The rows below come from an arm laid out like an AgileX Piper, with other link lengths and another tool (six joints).
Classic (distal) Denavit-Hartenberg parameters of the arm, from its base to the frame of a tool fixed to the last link. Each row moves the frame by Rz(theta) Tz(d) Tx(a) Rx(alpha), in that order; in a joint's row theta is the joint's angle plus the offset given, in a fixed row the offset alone. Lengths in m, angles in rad.
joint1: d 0.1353, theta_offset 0, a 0, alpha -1.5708
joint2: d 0, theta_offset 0.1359, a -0.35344, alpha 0
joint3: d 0, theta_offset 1.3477, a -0.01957, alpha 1.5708
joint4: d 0.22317, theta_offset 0, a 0, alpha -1.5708
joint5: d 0, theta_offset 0, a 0, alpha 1.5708
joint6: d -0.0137, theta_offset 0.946, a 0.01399, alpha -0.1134
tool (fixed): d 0.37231, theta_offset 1.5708, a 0, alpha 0
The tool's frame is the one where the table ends.
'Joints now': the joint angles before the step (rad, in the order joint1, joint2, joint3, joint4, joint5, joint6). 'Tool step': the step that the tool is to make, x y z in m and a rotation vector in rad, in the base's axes. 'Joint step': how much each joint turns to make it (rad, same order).
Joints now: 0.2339 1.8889 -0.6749 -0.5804 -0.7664 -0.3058
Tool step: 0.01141 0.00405 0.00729 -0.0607 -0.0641 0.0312
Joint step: 0.0105 0.0000 -0.0566 -0.0064 0.0385 -0.0625
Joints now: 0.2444 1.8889 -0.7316 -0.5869 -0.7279 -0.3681
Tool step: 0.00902 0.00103 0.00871 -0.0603 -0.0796 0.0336
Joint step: 0.0000 0.0000 -0.0332 -0.0015 0.0037 -0.0885
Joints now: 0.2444 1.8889 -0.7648 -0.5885 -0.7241 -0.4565
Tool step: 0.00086 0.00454 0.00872 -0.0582 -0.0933 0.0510
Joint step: 0.0000 0.0000 -0.0038 -0.0022 -0.0371 -0.1113
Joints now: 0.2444 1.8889 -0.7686 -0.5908 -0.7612 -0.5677
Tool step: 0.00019 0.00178 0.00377 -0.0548 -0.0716 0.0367
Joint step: 0.0000 0.0000 -0.0001 0.0000 -0.0234 -0.0944
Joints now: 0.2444 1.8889 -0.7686 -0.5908 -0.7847 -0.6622
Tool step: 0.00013 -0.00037 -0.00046 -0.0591 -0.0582 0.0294
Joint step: 0.0000 0.0000 0.0000 -0.0004 -0.0092 -0.0872
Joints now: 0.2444 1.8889 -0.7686 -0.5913 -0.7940 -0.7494
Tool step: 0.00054 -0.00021 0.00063 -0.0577 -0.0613 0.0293
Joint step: 0.0000 0.0000 0.0000 0.0002 -0.0123 -0.0884
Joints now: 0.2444 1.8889 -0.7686 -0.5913 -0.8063 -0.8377
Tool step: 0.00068 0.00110 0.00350 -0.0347 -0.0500 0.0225
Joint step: 0.0000 0.0000 0.0000 0.0000 -0.0178 -0.0624
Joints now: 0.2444 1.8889 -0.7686 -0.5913 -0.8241 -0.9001
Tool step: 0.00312 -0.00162 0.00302 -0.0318 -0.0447 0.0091
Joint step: -0.0001 0.0000 0.0000 0.0124 -0.0126 -0.0618
